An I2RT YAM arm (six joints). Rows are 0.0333 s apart.
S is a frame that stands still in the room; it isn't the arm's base.
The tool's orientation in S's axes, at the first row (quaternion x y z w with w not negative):
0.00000 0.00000 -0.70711 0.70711
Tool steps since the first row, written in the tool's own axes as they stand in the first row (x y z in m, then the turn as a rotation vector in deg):
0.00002 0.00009 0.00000 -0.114 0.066 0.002
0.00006 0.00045 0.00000 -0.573 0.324 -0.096
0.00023 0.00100 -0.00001 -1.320 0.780 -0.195
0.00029 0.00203 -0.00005 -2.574 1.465 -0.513
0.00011 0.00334 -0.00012 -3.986 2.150 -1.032
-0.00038 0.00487 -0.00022 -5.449 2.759 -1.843
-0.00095 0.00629 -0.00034 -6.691 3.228 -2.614
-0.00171 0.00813 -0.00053 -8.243 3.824 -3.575
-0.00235 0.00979 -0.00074 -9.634 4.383 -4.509
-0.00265 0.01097 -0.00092 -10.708 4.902 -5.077
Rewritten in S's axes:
0.00009 -0.00002 0.00000 0.066 0.114 0.002
0.00045 -0.00006 0.00000 0.324 0.573 -0.096
0.00100 -0.00023 -0.00001 0.780 1.320 -0.195
0.00203 -0.00029 -0.00005 1.465 2.574 -0.513
0.00334 -0.00011 -0.00012 2.150 3.986 -1.032
0.00487 0.00038 -0.00022 2.759 5.449 -1.843
0.00629 0.00095 -0.00034 3.228 6.691 -2.614
0.00813 0.00171 -0.00053 3.824 8.243 -3.575
0.00979 0.00235 -0.00074 4.383 9.634 -4.509
0.01097 0.00265 -0.00092 4.902 10.708 -5.077

